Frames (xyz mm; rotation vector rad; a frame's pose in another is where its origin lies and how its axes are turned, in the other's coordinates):
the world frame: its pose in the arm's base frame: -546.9 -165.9 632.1 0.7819 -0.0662 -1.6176
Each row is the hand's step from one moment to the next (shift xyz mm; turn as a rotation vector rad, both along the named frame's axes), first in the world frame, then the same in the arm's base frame.
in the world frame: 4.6 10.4 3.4 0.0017 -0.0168 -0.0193
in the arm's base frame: 7.2 -7.7 5.4 -0.0044 0.0096 -0.0234
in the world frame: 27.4 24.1 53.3 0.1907 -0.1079 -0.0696
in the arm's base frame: -6.6 -50.4 39.9 -0.0554 -0.1201 -0.1880
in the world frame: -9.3 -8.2 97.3 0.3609 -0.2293 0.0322
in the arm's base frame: -57.2 -27.1 74.9 -0.2107 -0.2845 -0.2418
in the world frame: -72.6 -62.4 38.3 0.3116 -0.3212 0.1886
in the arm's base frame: -73.7 64.3 32.6 -0.3704 -0.2798 -0.1428
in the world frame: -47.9 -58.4 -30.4 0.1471 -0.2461 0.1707
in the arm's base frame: -34.7 67.6 -29.2 -0.2979 -0.1422 -0.0486
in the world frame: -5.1 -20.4 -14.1 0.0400 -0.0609 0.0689
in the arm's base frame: -10.3 14.5 -18.0 -0.0874 -0.0486 0.0068
